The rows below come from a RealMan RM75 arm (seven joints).
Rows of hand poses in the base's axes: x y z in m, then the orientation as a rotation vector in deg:
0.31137 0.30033 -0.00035 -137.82 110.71 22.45
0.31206 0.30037 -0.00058 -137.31 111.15 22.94
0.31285 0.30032 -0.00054 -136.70 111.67 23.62
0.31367 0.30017 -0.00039 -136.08 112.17 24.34
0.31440 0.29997 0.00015 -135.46 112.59 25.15
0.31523 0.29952 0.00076 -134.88 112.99 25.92
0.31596 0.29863 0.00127 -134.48 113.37 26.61
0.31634 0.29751 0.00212 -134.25 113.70 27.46
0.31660 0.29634 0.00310 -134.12 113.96 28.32
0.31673 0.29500 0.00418 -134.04 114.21 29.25
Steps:
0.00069 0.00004 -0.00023 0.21 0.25 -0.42
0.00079 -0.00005 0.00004 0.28 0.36 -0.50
0.00082 -0.00015 0.00015 0.30 0.37 -0.50
0.00073 -0.00020 0.00054 0.37 0.40 -0.46
0.00083 -0.00045 0.00061 0.34 0.39 -0.43
0.00073 -0.00089 0.00051 0.22 0.40 -0.34
0.00038 -0.00112 0.00085 0.20 0.54 -0.22
0.00026 -0.00117 0.00098 0.18 0.56 -0.14
0.00013 -0.00134 0.00108 0.17 0.62 -0.11

